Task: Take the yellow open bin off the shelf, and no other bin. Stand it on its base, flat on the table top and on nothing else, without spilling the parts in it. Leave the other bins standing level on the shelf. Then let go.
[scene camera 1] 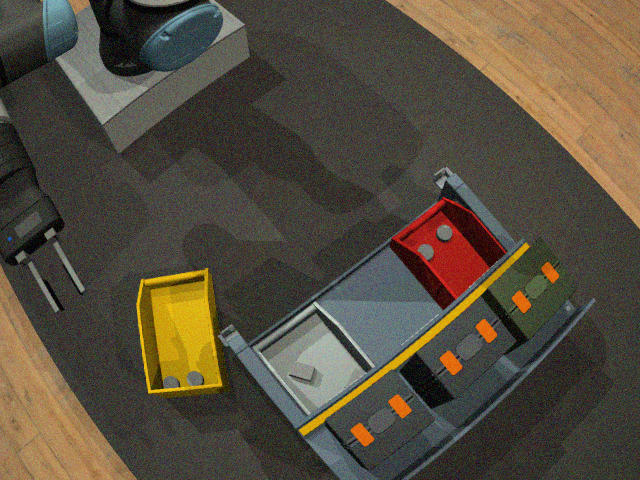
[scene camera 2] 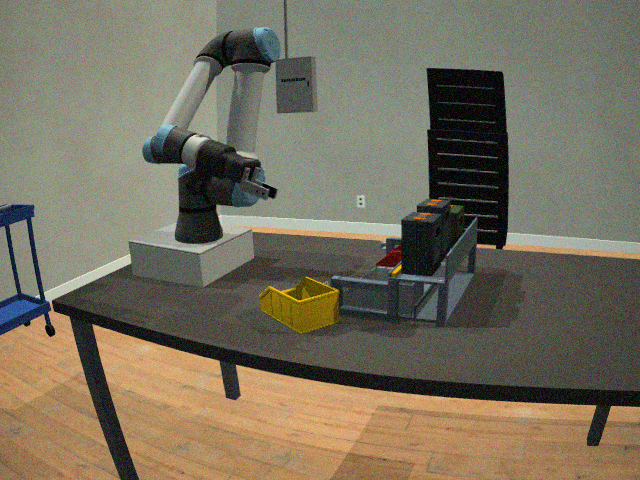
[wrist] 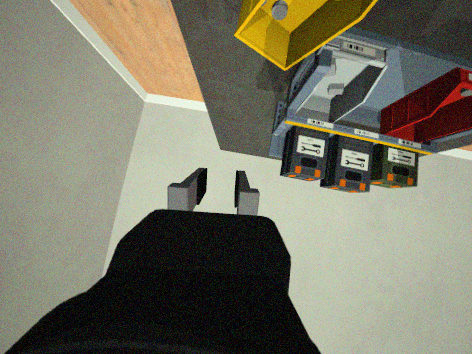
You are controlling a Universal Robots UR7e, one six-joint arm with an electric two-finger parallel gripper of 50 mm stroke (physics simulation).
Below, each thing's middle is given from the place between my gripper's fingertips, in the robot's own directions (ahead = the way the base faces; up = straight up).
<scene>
My gripper is now 250 mm above the yellow open bin (scene camera 1: 178,324), 60 mm to the right of it and 10 mm short of it. The rest, counted from my hand: red bin (scene camera 1: 472,250): 410 mm to the left, 250 mm below, 160 mm ahead; then yellow-edged rail (scene camera 1: 315,423): 290 mm to the left, 220 mm ahead, 180 mm below; then grey bin (scene camera 1: 314,337): 250 mm below, 180 mm to the left, 170 mm ahead.
</scene>
